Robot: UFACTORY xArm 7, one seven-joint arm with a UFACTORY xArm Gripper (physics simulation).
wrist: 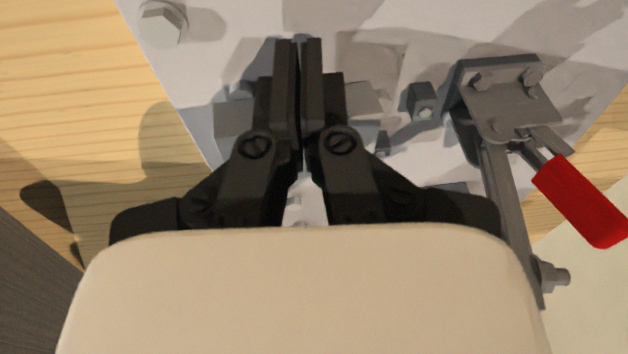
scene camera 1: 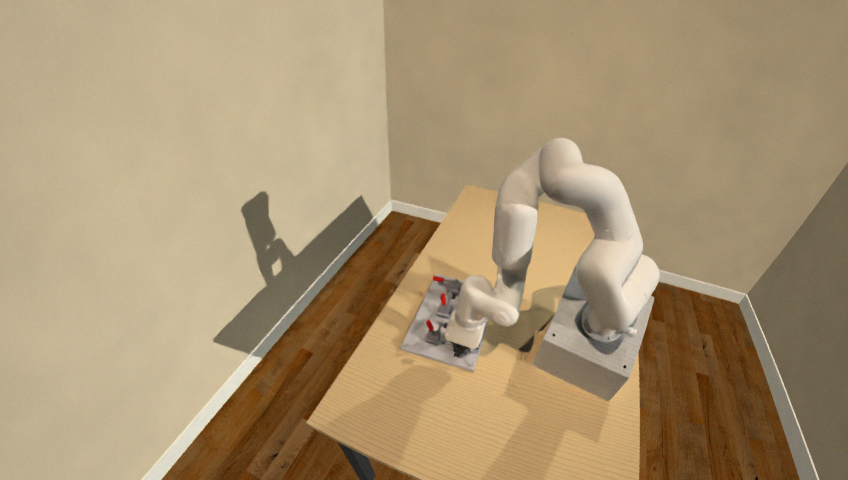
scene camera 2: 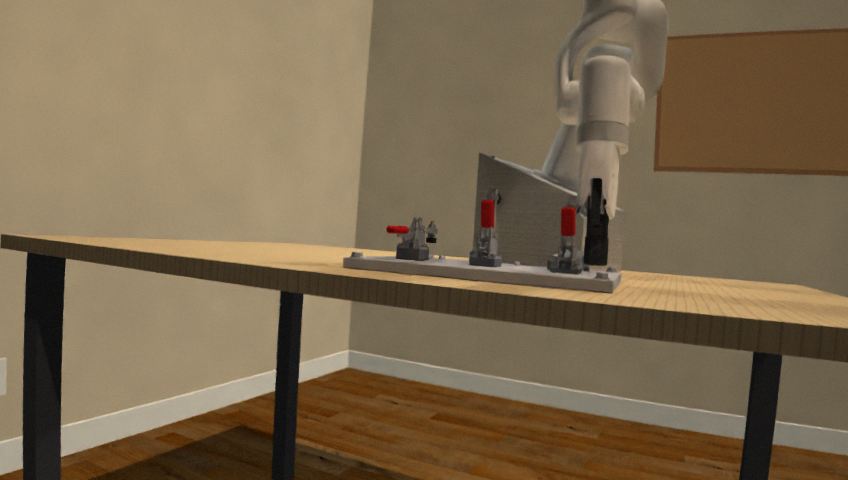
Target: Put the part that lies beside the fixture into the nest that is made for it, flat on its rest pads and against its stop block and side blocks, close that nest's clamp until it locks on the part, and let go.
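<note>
The grey fixture plate carries three clamps with red handles. My gripper is shut and empty, low over the plate's end by the nearest clamp. In the wrist view a grey block-shaped part shows on both sides of the fingers, which hide its middle; whether it lies flat against its blocks I cannot tell. A small dark block stands to its right. The nearest clamp's red handle stands up, and its clamp arm is raised off the part.
The middle clamp's handle is upright. The far clamp's handle lies level. A bolt head stands at the plate's corner. The robot's grey base stands on the table beside the fixture.
</note>
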